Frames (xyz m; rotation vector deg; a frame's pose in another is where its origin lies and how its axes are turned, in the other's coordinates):
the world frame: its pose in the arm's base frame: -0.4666 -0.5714 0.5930 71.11 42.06 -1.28
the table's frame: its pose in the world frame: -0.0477 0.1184 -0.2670 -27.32 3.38 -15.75
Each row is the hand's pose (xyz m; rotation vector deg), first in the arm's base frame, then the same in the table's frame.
Working: the arm's base frame: its pose in the table's frame: 0.9523 0.0629 -0.0554 -39.23 -51.34 1.95

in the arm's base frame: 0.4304 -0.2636 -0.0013 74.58 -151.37 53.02
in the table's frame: 1.1627 -0.0155 0.3966 -37.30 100.53 -113.24
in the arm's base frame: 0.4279 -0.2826 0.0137 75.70 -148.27 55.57
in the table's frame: 1.1455 -0.0232 0.4119 -37.15 99.88 -116.69
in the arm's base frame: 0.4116 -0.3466 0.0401 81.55 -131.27 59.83
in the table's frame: 1.0999 -0.0645 0.4477 -40.00 101.85 -131.77
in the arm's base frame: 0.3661 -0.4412 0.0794 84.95 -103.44 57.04
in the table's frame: 1.0188 -0.1319 0.4855 37.63 -94.38 129.03
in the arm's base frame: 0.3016 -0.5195 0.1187 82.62 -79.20 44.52
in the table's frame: 0.9295 -0.1922 0.5007 32.32 -84.42 105.53
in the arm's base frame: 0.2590 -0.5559 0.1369 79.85 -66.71 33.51
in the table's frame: 0.8800 -0.2241 0.4989 30.61 -80.93 89.31
